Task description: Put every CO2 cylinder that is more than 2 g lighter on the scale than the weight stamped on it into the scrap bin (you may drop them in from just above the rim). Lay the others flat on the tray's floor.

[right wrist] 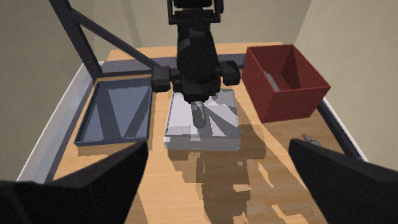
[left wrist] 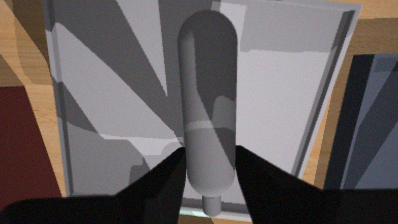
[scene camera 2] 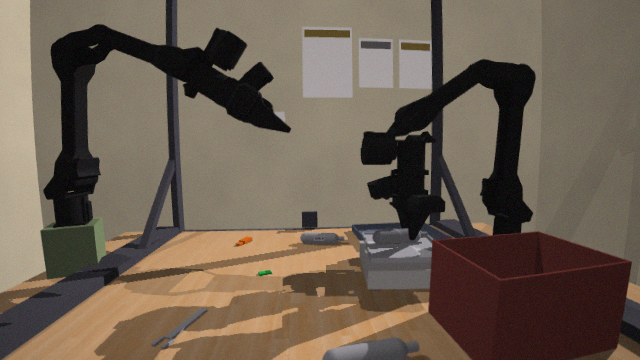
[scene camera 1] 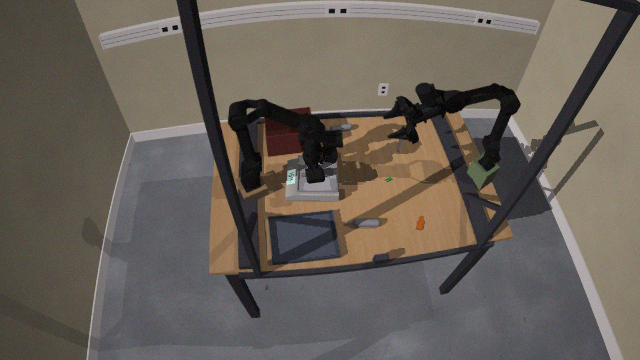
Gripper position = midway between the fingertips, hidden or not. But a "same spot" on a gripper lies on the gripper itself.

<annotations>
My left gripper shows in the right wrist view, in the left wrist view (210,152), in scene camera 2 (408,237) and in scene camera 1. My right gripper shows in the right wrist view, in scene camera 2 (287,129) and in scene camera 1; in the left wrist view it is out of frame. The same spot on my left gripper: (scene camera 1: 314,173) is (right wrist: 160,71). The same spot on my right gripper: (right wrist: 111,183) is (scene camera 1: 396,131).
</annotations>
